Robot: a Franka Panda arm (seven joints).
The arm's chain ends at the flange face. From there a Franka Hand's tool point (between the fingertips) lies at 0.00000 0.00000 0.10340 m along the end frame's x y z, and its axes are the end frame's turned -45 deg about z.
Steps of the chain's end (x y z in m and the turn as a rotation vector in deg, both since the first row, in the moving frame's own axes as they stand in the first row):
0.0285, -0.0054, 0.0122, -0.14, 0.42, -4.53
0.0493, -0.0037, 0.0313, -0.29, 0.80, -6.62
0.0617, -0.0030, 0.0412, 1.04, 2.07, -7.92
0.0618, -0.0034, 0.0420, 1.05, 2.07, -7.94
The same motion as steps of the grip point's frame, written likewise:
0.0244, 0.0170, 0.0122, -0.40, 0.20, -4.53
0.0382, 0.0336, 0.0313, -0.77, 0.36, -6.62
0.0498, 0.0425, 0.0411, -0.73, 2.20, -7.92
0.0502, 0.0423, 0.0419, -0.72, 2.21, -7.94

